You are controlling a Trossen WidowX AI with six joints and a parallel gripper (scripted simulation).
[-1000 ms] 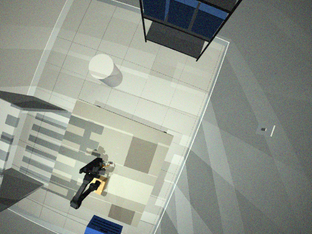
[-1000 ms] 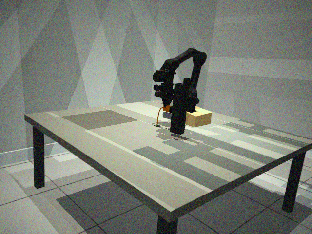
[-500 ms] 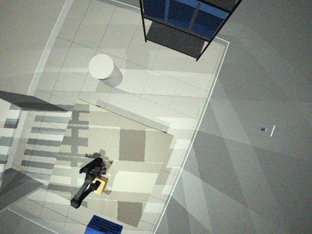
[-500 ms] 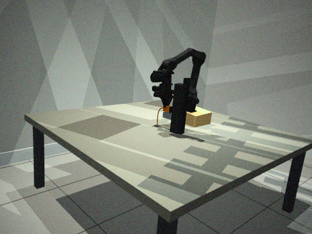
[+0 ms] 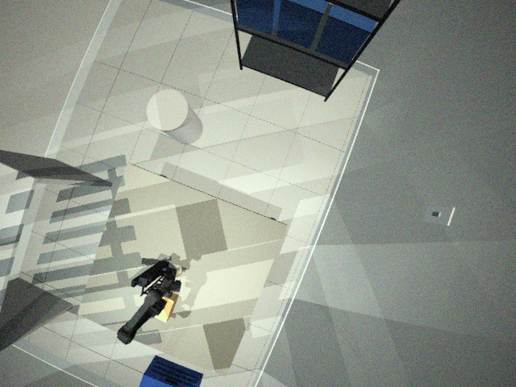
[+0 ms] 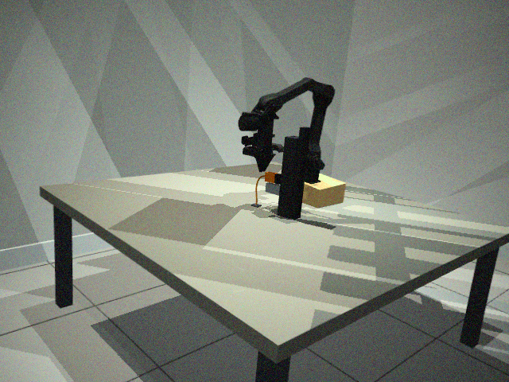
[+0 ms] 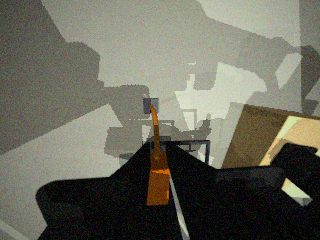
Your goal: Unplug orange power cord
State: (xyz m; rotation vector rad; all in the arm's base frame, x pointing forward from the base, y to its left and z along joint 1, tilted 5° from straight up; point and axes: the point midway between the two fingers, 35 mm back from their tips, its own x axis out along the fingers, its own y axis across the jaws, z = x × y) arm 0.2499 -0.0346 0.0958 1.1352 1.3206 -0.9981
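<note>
The orange plug lies 6 cm to the left of my gripper tip and 2 cm behind it.
</note>
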